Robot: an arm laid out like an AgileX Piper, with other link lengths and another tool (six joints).
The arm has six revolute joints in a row. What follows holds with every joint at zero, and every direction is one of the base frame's.
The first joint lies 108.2 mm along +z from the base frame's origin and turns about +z.
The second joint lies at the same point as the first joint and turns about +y.
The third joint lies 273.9 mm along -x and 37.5 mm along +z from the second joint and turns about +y.
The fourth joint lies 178.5 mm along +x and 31.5 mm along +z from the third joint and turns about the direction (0.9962, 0, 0.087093).
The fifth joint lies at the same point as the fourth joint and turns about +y.
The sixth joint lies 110.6 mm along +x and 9.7 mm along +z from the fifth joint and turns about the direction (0.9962, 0, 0.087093).
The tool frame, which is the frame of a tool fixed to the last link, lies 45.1 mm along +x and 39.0 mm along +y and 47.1 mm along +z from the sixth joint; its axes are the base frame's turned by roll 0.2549, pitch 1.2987 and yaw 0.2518 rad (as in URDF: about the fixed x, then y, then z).
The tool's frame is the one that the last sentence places.
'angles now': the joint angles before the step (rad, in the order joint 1, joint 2, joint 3, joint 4, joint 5, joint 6). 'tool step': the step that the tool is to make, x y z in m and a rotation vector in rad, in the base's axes. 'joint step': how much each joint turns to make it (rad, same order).
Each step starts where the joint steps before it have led.
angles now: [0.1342, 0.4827, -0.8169, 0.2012, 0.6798, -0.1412]
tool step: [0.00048, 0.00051, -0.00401, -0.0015, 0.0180, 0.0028]
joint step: [0.0001, 0.0000, 0.0074, 0.0019, 0.0108, 0.0001]
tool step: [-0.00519, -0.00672, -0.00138, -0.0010, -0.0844, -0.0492]
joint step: [-0.0250, -0.0566, 0.0639, -0.0199, -0.0926, -0.0001]
